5 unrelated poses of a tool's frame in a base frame.
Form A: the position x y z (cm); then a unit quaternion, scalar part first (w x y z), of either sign.
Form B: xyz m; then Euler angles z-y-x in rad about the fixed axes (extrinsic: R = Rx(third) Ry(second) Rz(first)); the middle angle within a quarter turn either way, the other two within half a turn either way. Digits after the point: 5 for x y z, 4 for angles.
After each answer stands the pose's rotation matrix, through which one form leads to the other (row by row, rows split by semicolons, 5 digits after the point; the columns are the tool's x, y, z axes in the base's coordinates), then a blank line. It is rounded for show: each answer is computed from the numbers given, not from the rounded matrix.
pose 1, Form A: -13.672 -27.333 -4.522 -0.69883 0.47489 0.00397 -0.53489
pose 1, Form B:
-0.13672 -0.27333 -0.04522 1.0489 -0.5393 -0.8766
0.42776 -0.74382 -0.51357; 0.75136 -0.02325 0.65948; -0.50248 -0.66798 0.54893

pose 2, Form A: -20.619 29.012 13.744 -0.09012 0.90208 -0.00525 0.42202
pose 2, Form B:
-0.20619 0.29012 0.13744 -0.1031 0.8669 -2.8947
0.64374 0.06659 0.76234; -0.08554 -0.98370 0.15816; 0.76045 -0.16702 -0.62755

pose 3, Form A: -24.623 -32.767 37.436 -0.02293 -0.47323 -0.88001 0.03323
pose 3, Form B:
-0.24623 -0.32767 0.37436 -2.1544 0.0089 3.0613
-0.55105 0.83442 0.00891; 0.83138 0.54990 -0.08019; -0.07181 -0.03678 -0.99674

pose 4, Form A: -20.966 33.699 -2.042 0.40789 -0.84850 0.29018 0.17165
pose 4, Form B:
-0.20966 0.33699 -0.02042 0.6860 -0.0546 -2.2259
0.77266 -0.63247 -0.05457; -0.35241 -0.49884 0.79181; -0.52802 -0.59257 -0.60832

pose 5, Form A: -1.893 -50.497 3.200 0.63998 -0.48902 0.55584 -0.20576
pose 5, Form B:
-0.01893 -0.50497 0.03200 0.7557 1.1498 -1.8084
0.29742 -0.28027 0.91269; -0.80699 0.43705 0.39718; -0.51021 -0.85466 -0.09619

